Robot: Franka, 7 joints.
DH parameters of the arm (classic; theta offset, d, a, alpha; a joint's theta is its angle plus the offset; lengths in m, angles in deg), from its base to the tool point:
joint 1: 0 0.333 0 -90
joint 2: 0 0 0 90
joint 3: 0 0.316 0.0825 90
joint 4: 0 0 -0.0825 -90
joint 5: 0 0.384 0 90
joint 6: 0 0 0.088 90
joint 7: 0 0.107 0 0
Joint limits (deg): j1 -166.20..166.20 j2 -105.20..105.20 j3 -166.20..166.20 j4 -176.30..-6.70 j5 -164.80..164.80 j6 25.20..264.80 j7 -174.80..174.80
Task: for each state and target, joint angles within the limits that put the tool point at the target. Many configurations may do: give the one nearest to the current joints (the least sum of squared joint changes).
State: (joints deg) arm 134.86 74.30 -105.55 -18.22 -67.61 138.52 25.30
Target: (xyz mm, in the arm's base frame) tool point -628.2 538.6 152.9
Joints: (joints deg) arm 143.49 102.83 -103.64 -6.75 -67.58 143.47 25.30
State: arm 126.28 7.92 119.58 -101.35 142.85 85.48 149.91
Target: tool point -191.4 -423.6 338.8
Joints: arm 121.76 3.28 114.66 -149.69 136.32 89.19 149.91
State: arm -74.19 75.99 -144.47 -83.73 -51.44 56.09 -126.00
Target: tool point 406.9 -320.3 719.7
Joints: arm -39.39 98.29 -166.20 -70.44 -59.54 51.14 -126.00
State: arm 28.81 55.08 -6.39 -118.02 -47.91 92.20 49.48
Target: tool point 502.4 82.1 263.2
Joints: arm 29.44 22.67 -10.36 -115.86 -47.67 80.86 49.48
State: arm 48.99 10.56 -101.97 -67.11 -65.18 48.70 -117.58
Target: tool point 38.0 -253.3 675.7
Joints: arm 44.87 37.70 -133.49 -115.71 -50.90 25.20 -117.58
